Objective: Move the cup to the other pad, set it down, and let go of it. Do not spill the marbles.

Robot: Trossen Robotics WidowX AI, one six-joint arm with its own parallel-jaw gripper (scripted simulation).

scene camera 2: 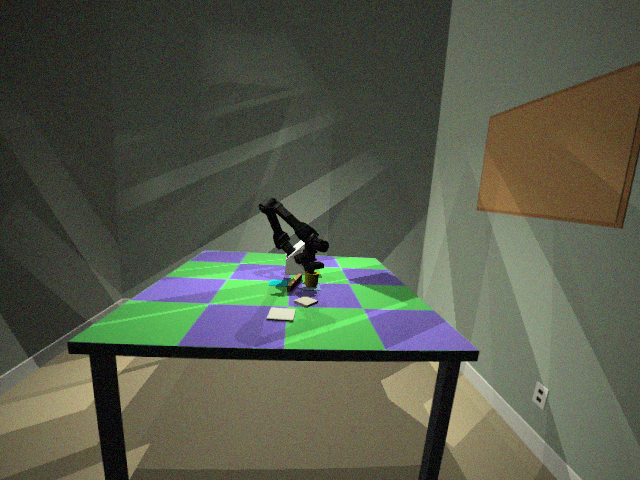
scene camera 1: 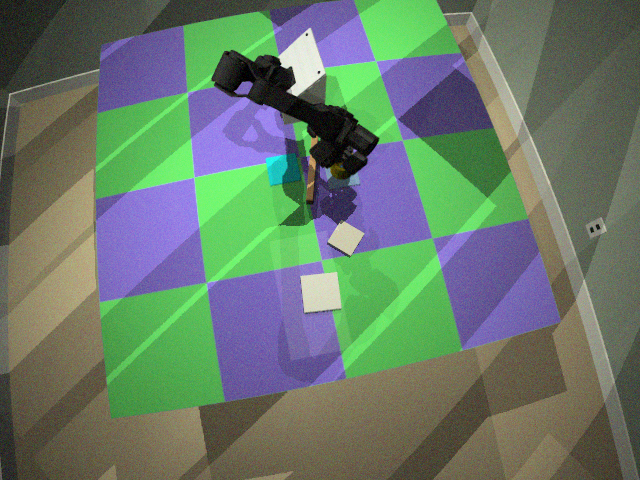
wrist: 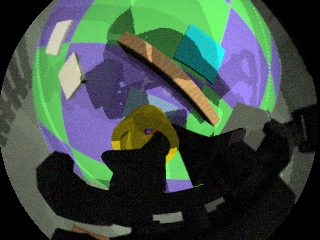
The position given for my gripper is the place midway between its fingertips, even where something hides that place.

In view: my gripper (scene camera 1: 334,158), a yellow cup (wrist: 129,134), a wooden bar (wrist: 148,55), a cyan pad (scene camera 1: 282,169) and a pale blue pad (wrist: 135,97).
My gripper also shows in the wrist view (wrist: 167,127). The cyan pad is seen too in the wrist view (wrist: 197,50).
